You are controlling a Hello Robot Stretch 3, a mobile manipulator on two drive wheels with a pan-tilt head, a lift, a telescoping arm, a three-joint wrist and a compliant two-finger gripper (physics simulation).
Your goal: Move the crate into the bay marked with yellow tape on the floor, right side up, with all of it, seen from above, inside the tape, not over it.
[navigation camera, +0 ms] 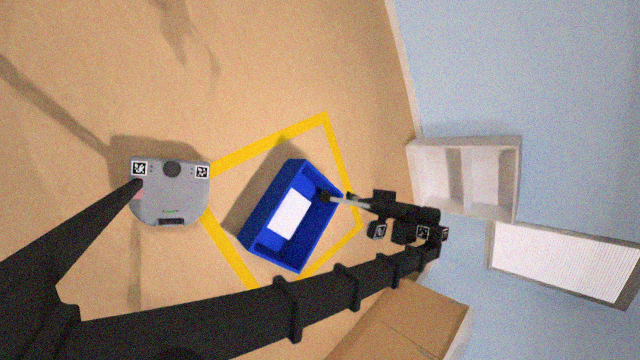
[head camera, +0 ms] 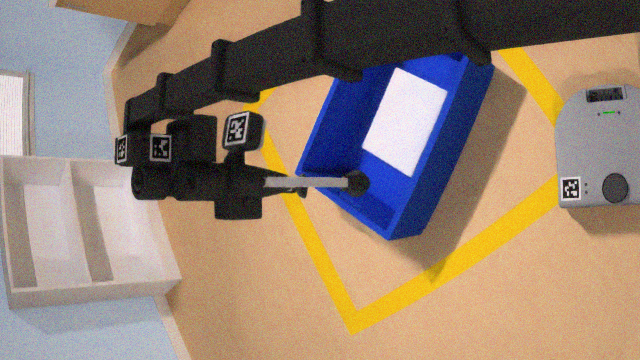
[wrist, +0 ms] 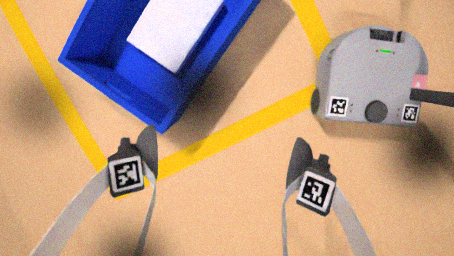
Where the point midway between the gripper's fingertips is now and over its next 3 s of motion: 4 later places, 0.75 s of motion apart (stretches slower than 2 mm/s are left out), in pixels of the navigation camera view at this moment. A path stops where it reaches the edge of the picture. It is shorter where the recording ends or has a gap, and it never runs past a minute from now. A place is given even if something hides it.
My gripper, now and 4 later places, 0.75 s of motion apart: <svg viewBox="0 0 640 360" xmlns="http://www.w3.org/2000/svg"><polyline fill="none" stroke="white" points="333,195 356,199 391,202 399,202 436,205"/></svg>
